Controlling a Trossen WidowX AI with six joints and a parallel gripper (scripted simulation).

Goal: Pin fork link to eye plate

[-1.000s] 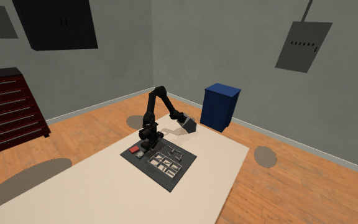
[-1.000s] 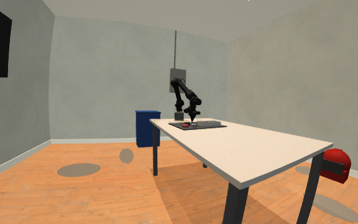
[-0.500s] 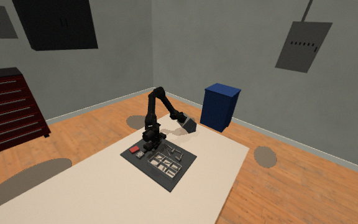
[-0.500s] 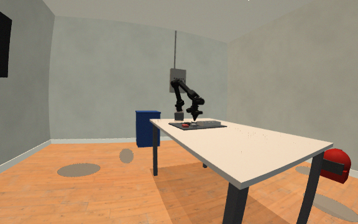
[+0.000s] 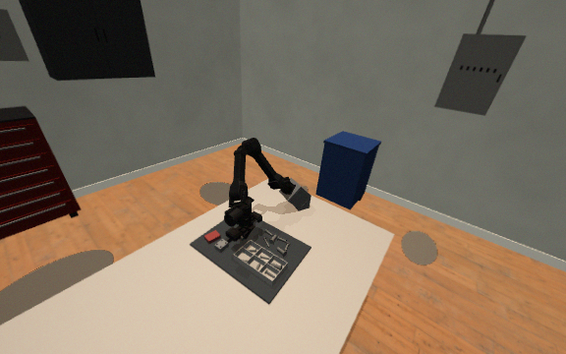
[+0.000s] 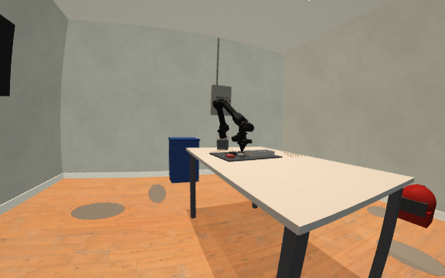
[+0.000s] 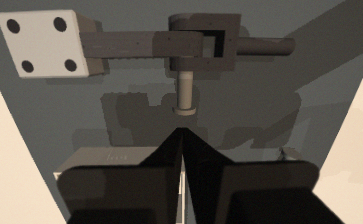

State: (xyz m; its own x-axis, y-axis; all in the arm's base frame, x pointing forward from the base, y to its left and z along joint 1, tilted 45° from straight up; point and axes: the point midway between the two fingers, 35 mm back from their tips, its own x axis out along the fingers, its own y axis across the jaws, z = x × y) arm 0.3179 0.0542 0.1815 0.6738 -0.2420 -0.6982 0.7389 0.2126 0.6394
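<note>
The dark mat lies 40 mm to the left of my hand and 60 mm below it. From my hand the other things lie so: eye plate 10 mm ahead, 60 mm to the right, 50 mm below; then fork link 30 mm behind, 60 mm to the right, 50 mm below; then grey block 90 mm ahead, 60 mm to the right, 40 mm below.
</note>
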